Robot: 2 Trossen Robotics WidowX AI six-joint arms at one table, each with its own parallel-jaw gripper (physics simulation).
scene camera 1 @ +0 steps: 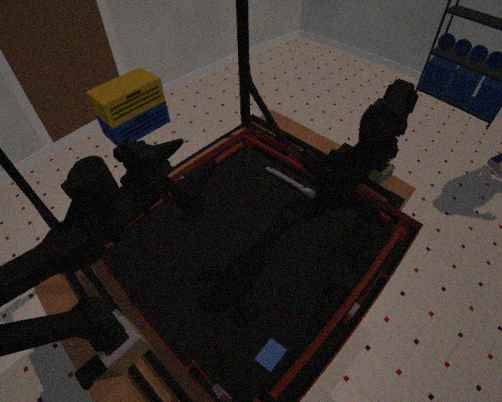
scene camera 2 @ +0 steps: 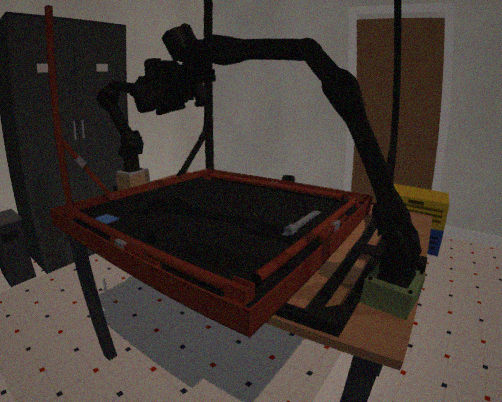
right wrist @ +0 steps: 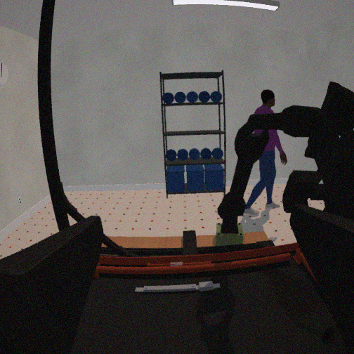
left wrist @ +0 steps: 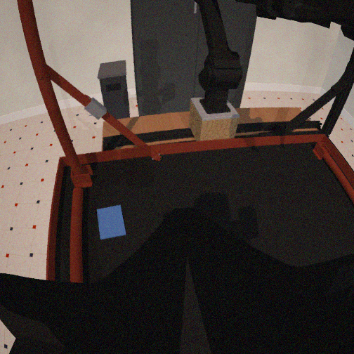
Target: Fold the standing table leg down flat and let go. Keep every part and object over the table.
In view: the left gripper (scene camera 1: 306,218), the right gripper (scene camera 1: 198,150), a blue square (left wrist: 110,221), an upturned table (scene camera 2: 247,321) and a red brace (left wrist: 107,116).
The left gripper also shows in scene camera 2 (scene camera 2: 157,113) and in the left wrist view (left wrist: 183,217). The right gripper also shows in the right wrist view (right wrist: 199,221). The right wrist view misses the blue square: it is out of frame.
